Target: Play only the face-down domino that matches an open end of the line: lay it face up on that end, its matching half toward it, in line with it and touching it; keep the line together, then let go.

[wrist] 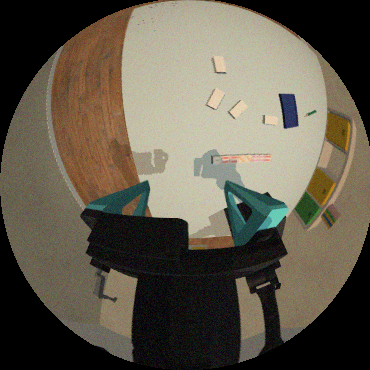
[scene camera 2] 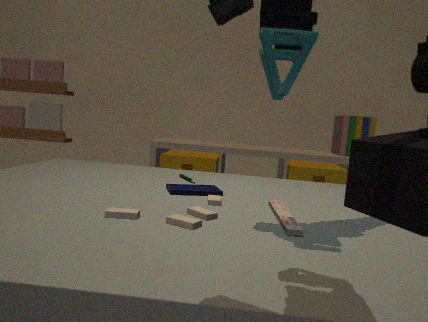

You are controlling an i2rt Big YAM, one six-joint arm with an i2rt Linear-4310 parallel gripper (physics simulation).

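Frame: origin at the arm's base, x ahead, y left, z up, level; centimetres.
Where they show: gripper, fingertip midpoint: (wrist: 186, 184) (scene camera 2: 278, 97).
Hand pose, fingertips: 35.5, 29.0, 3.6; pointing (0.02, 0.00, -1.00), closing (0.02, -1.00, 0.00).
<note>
After its pixels a point has its place, as x, y, z.
The line of face-up dominoes (scene camera 2: 285, 218) @[31.9, 14.3, -16.5] (wrist: 242, 159) @[31.6, 10.9, -16.5] is a straight, narrow row with red, orange and pink marks, too blurred to count. Several pale, blank-backed dominoes lie apart from it: one (scene camera 2: 122, 213) @[59.1, 22.4, -16.7] (wrist: 219, 64) @[59.1, 21.1, -16.5] farthest from the line, one (scene camera 2: 184, 221) @[48.3, 23.3, -16.6] (wrist: 216, 98) @[48.6, 21.6, -16.5] nearer, one (scene camera 2: 202, 213) @[46.5, 17.0, -16.6] (wrist: 238, 109) @[46.6, 15.1, -16.5] beside that, and a small-looking one (scene camera 2: 215, 200) @[45.7, 5.8, -16.5] (wrist: 270, 120) @[45.9, 3.4, -16.5] close to the blue block. My gripper (scene camera 2: 279, 95) @[35.5, 29.0, 3.6] (wrist: 186, 184) @[35.5, 29.0, 3.6] is open and empty, high above the table. In the wrist view its right fingertip is just below the line's left end.
A dark blue block (scene camera 2: 194, 190) @[51.5, -2.0, -16.5] (wrist: 289, 110) @[52.0, -4.8, -16.5] and a green pen (scene camera 2: 186, 178) @[57.1, -19.9, -17.0] (wrist: 310, 113) @[56.4, -19.5, -16.7] lie beyond the pale dominoes. A low shelf unit (scene camera 2: 250, 150) with yellow bins (scene camera 2: 190, 161) stands behind the table. A large black object (scene camera 2: 390, 180) @[11.8, 4.0, -9.2] fills the scene view's right side.
</note>
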